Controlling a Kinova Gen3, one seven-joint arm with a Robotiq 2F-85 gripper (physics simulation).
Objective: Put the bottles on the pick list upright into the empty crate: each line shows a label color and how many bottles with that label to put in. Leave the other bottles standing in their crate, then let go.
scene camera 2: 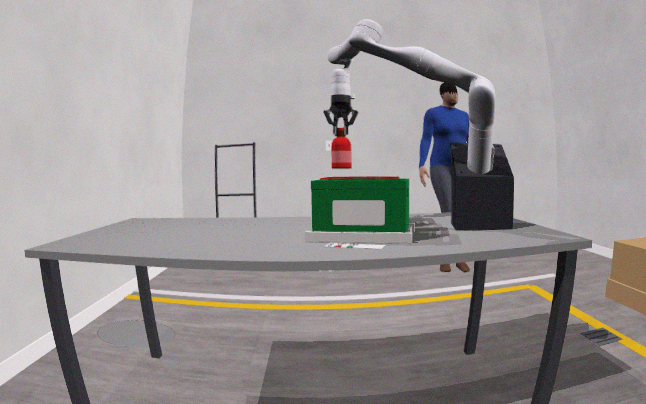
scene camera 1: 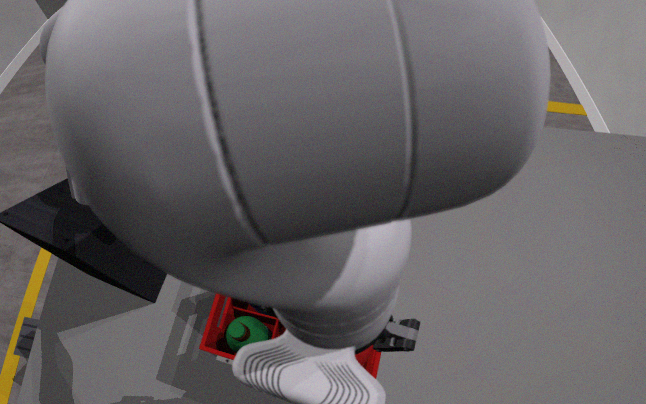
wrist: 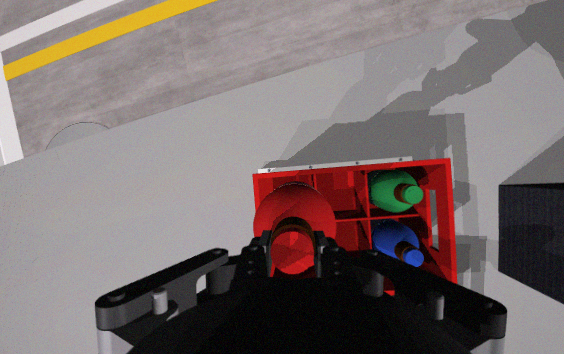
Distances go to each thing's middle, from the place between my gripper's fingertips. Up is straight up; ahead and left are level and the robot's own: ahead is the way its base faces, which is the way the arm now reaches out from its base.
Right now my hand is 5 cm above the red bottle (wrist: 293, 210). From my hand the other things lie so: blue bottle (wrist: 388, 236): 16 cm behind, 10 cm to the left, 24 cm below.
